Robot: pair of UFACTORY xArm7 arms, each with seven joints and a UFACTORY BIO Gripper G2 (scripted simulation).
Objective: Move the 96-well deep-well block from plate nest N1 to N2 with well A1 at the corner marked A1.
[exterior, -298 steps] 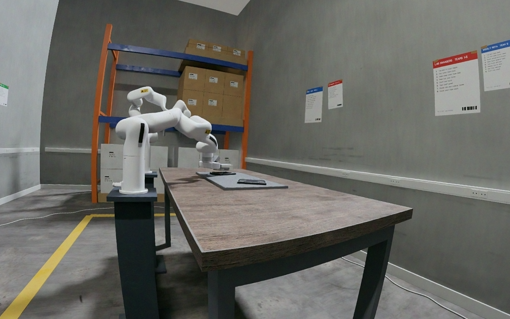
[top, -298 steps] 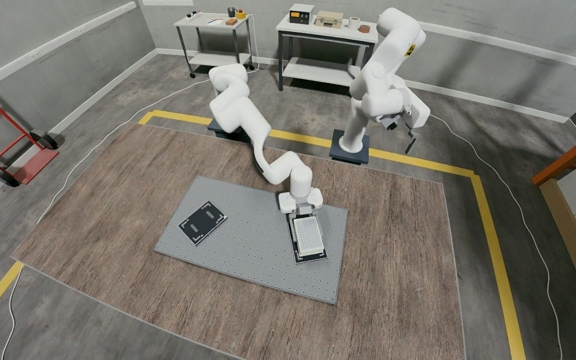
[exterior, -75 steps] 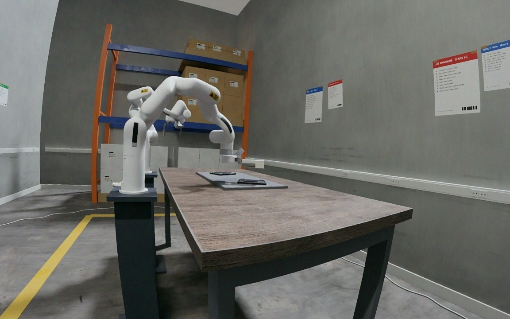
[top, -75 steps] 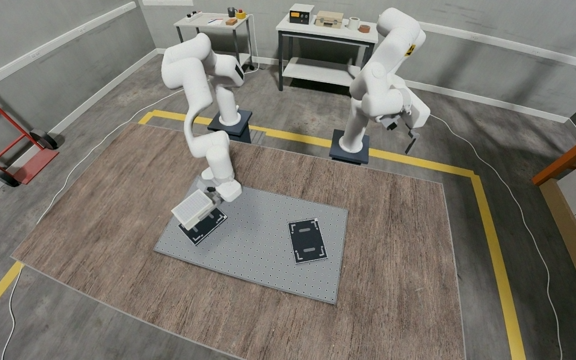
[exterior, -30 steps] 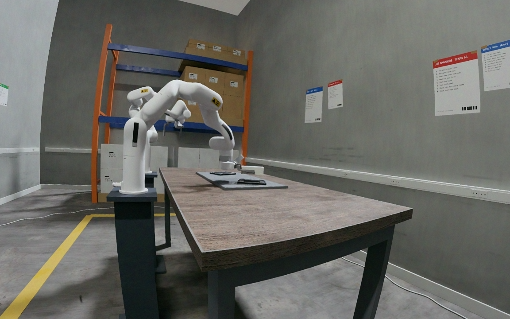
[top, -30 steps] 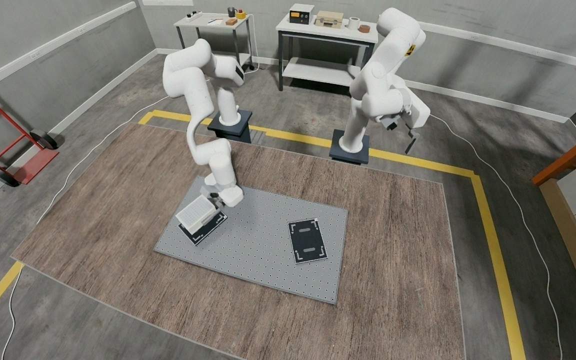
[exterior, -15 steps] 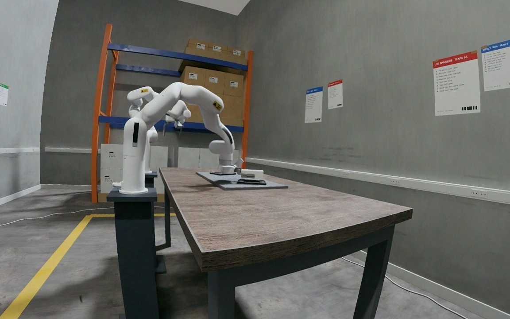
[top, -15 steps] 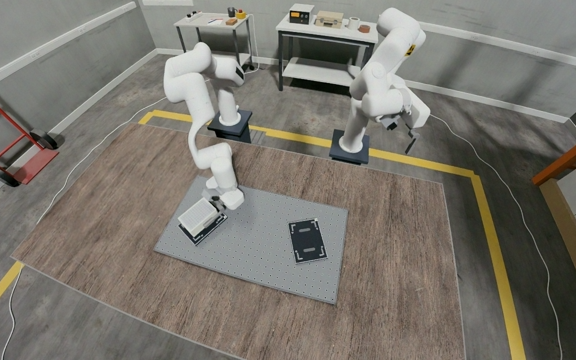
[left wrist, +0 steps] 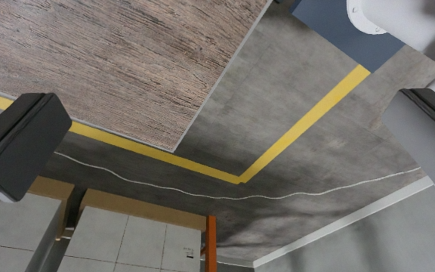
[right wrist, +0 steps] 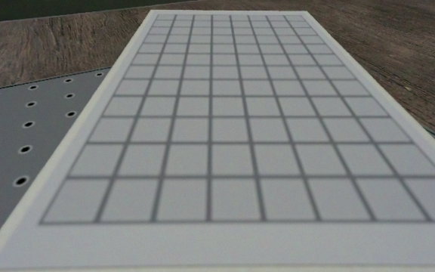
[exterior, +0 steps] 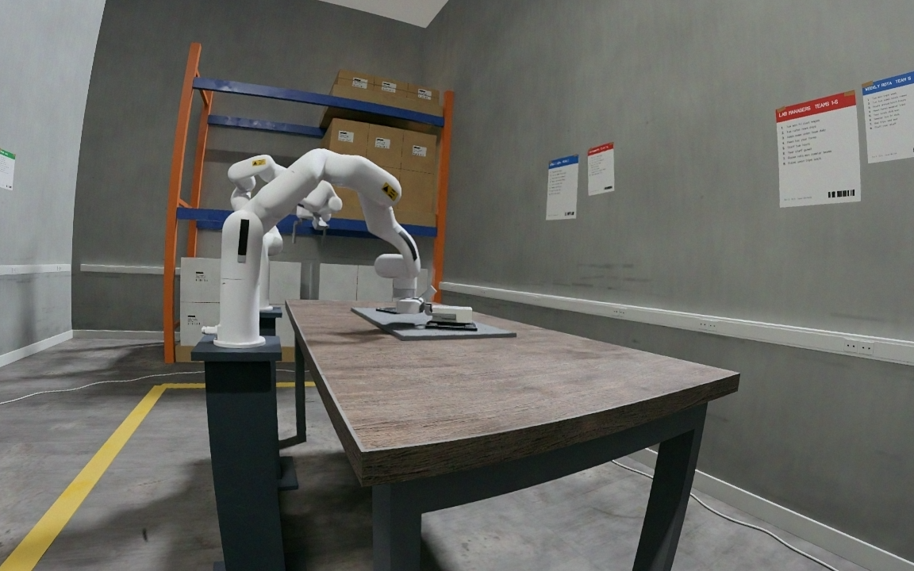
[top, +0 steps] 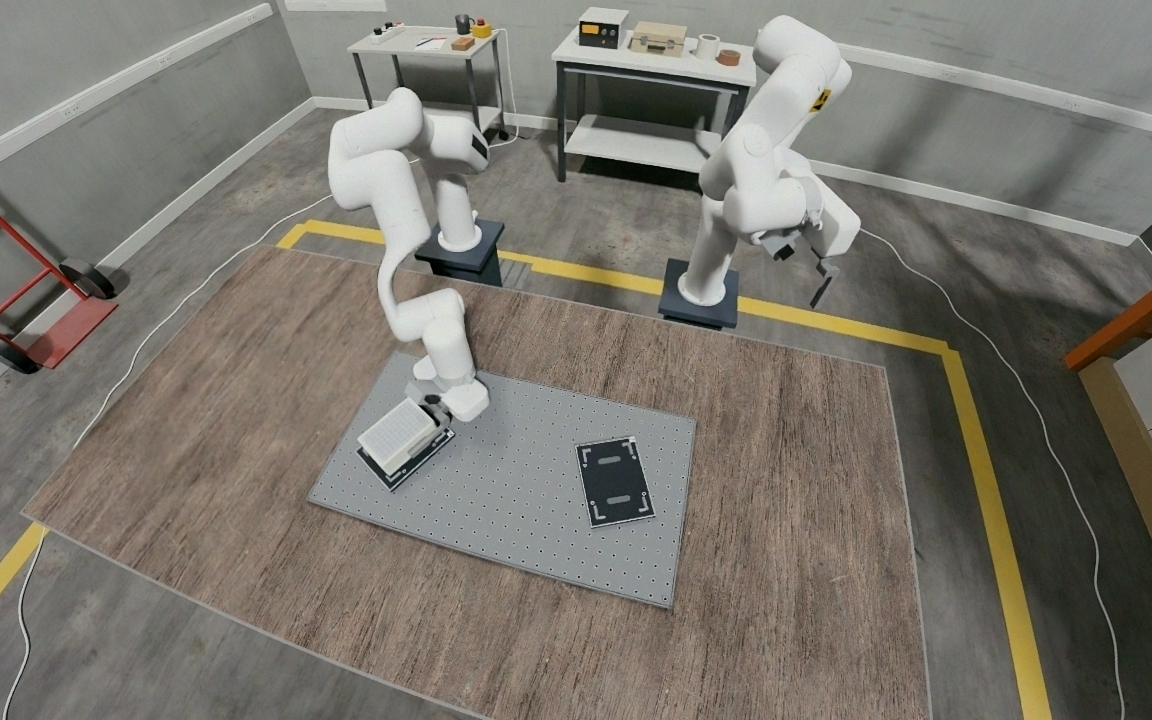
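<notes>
The white deep-well block lies 1 cm ahead of my right hand. Round my right hand: nest N2: 1 cm ahead, 4 cm below; then white mark: 4 cm behind, 8 cm to the left, 3 cm below; then nest N1: 4 cm behind, 41 cm to the left, 4 cm below.
</notes>
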